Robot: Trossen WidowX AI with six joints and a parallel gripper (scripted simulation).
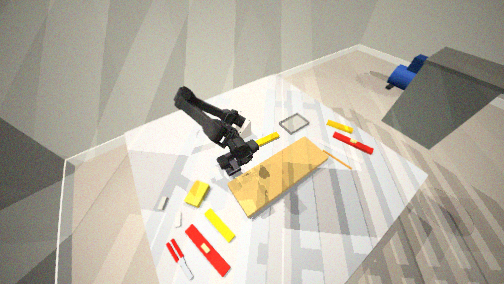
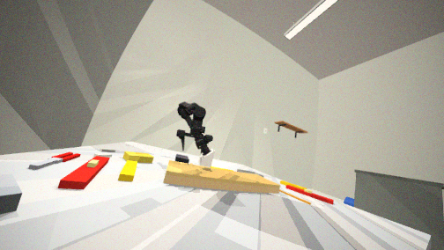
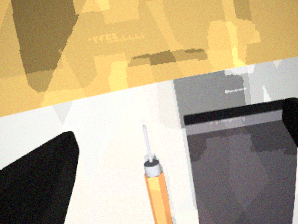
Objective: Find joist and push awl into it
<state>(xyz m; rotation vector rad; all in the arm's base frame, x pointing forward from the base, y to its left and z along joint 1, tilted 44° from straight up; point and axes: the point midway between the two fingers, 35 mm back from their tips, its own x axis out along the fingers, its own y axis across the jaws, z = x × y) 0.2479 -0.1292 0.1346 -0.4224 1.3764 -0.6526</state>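
Right now my gripper tip is 90 mm past the stud finder, 20 mm to the left of it and 80 mm above it. Also, from my gripper tip: awl (70 mm behind, 40 mm to the left, 90 mm below); orange pencil (270 mm ahead, 450 mm to the left, 90 mm below); grey-framed tray (70 mm behind, 480 mm to the left, 80 mm below).
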